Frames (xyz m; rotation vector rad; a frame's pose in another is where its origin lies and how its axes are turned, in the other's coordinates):
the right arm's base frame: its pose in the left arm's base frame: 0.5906 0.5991 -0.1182 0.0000 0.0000 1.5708
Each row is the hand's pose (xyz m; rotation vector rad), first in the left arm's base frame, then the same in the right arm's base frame.
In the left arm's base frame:
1: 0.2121 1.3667 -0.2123 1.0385 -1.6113 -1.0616
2: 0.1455 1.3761 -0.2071 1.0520 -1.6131 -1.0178
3: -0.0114 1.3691 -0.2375 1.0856 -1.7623 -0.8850
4: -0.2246 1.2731 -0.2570 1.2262 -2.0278 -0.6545
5: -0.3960 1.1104 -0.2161 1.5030 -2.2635 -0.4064
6: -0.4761 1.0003 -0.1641 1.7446 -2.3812 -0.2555
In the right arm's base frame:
1: 0.7676 0.3785 -0.0941 -0.5102 -2.3604 -1.9499
2: 0.7770 0.4451 -0.0889 -0.4962 -2.3568 -1.9070
3: 0.7700 0.6020 -0.1193 -0.5829 -2.4532 -1.6877
4: 0.6740 0.8152 -0.1388 -0.6578 -2.6702 -1.2543
5: 0.5113 0.9866 -0.0979 -0.5896 -2.9201 -0.7405
6: 0.4012 1.0667 -0.0459 -0.4747 -3.0764 -0.3884

